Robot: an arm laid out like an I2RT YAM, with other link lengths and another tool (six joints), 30 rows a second.
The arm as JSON. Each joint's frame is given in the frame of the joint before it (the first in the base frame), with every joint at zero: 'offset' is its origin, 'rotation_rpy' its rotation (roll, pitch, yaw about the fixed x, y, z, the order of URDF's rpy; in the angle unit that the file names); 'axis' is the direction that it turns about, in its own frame. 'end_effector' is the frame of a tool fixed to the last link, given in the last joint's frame.
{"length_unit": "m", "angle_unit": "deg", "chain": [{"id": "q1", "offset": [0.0, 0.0, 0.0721], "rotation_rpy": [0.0, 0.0, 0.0], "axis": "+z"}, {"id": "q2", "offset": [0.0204, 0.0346, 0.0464], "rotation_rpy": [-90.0, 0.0, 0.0], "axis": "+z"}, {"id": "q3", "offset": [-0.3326, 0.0, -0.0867], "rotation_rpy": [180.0, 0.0, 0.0], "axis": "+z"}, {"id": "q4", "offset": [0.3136, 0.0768, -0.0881], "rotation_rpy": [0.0, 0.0, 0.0], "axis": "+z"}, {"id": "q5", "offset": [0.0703, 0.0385, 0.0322], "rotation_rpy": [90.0, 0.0, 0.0], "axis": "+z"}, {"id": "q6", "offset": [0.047, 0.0, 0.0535], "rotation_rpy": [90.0, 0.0, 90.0], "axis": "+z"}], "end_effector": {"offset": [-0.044, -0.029, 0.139], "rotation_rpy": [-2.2, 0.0, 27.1]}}
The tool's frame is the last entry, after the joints.
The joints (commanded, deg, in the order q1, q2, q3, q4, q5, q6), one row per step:
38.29 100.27 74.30 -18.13 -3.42 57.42
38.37 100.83 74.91 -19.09 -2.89 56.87
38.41 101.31 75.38 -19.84 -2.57 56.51
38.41 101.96 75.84 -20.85 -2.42 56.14
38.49 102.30 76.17 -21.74 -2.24 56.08
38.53 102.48 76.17 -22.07 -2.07 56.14
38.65 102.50 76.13 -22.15 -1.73 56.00
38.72 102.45 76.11 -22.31 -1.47 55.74
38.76 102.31 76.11 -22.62 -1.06 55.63
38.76 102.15 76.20 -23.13 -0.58 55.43
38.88 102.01 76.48 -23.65 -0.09 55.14
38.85 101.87 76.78 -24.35 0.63 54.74
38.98 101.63 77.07 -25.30 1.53 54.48
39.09 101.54 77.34 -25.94 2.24 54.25
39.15 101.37 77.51 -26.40 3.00 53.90
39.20 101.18 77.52 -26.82 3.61 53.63
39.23 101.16 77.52 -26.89 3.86 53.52
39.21 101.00 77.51 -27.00 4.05 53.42
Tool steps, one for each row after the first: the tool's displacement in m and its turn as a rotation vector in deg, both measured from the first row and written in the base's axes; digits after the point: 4 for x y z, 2 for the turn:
0.0009 0.0002 -0.0037 -1.14 0.22 0.09
0.0016 0.0004 -0.0070 -1.98 0.50 0.16
0.0018 0.0004 -0.0131 -3.00 1.20 0.33
0.0011 0.0003 -0.0168 -3.69 1.80 0.34
0.0007 -0.0003 -0.0198 -4.08 2.15 0.23
0.0002 -0.0003 -0.0206 -4.43 2.04 0.22
-0.0004 -0.0006 -0.0209 -4.80 1.90 0.30
-0.0007 -0.0019 -0.0205 -5.20 1.80 0.14
-0.0009 -0.0038 -0.0199 -5.74 1.70 -0.04
-0.0013 -0.0043 -0.0178 -6.24 1.43 -0.04
-0.0007 -0.0067 -0.0161 -7.03 1.14 -0.26
-0.0015 -0.0090 -0.0143 -7.96 0.94 -0.54
-0.0017 -0.0104 -0.0131 -8.67 0.74 -0.73
-0.0016 -0.0122 -0.0114 -9.38 0.35 -0.92
-0.0020 -0.0142 -0.0107 -10.03 0.13 -1.07
-0.0020 -0.0147 -0.0107 -10.27 0.01 -1.13
-0.0020 -0.0157 -0.0096 -10.41 -0.14 -1.21

